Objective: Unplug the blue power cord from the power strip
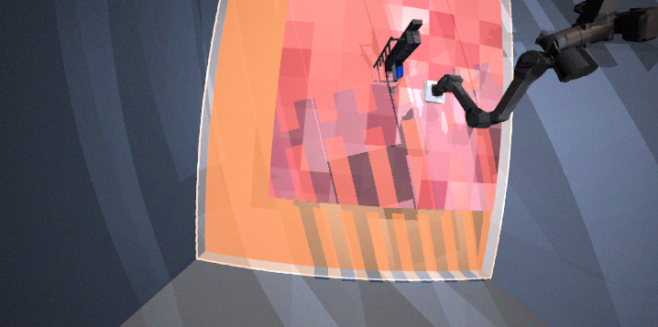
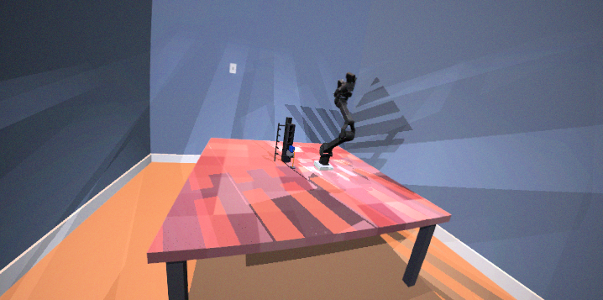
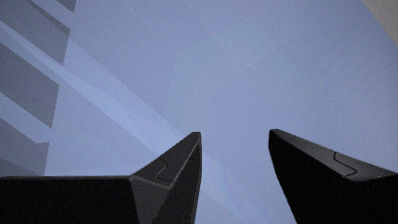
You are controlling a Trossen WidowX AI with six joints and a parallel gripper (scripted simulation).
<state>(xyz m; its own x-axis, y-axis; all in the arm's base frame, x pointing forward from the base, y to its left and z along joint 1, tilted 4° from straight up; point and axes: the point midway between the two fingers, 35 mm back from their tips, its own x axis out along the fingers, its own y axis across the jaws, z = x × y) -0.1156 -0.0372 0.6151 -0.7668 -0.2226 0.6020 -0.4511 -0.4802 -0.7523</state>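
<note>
My gripper tip is 42 cm short of the blue plug, 6 cm to the left of it and 53 cm above it.
</note>
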